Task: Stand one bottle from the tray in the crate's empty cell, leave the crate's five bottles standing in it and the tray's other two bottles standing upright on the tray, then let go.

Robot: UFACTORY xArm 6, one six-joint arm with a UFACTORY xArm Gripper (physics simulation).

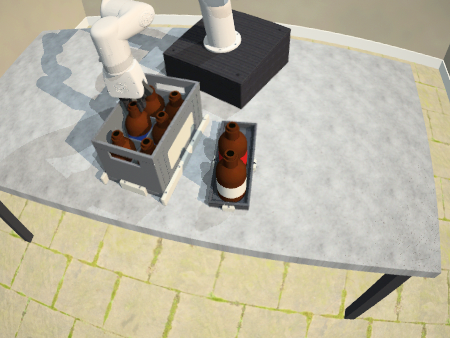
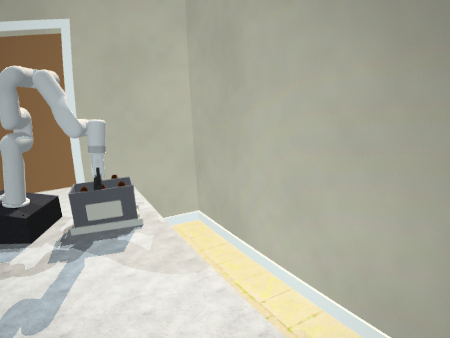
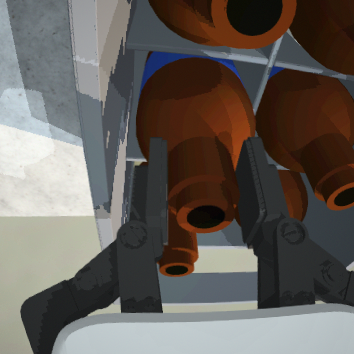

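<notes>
The grey crate holds five brown bottles standing in its cells, among them bottles at the front left and the back right. My gripper is shut on the neck of a blue-label bottle. That bottle is upright, partly down in the cell on the crate's left side, and sits higher than its neighbours; its base is hidden. The tray right of the crate bears a red-label bottle and a white-label bottle, both upright.
The black base block stands behind the crate and tray. Light strips line the crate's foot. Crate walls and thin dividers run close around the held bottle. The grey table's front edge lies in front.
</notes>
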